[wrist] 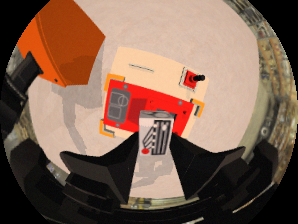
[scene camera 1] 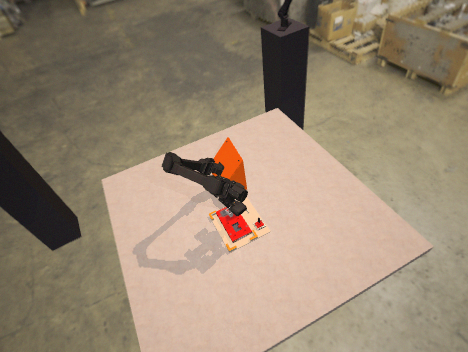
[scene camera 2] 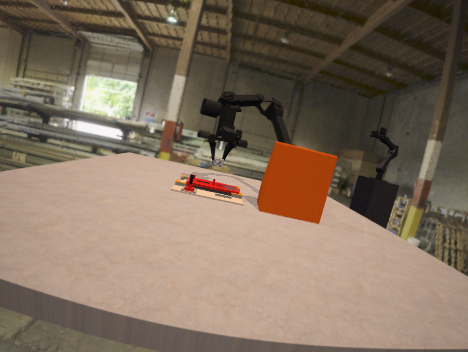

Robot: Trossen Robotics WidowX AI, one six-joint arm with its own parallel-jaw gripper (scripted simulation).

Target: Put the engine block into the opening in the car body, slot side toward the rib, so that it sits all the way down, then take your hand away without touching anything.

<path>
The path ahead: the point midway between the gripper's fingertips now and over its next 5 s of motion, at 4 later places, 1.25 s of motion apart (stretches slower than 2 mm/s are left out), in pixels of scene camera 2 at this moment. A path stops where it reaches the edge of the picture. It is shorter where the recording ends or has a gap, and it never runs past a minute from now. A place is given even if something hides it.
My gripper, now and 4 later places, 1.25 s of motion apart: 217,161; 207,170; 205,172; 204,175; 203,178
</path>
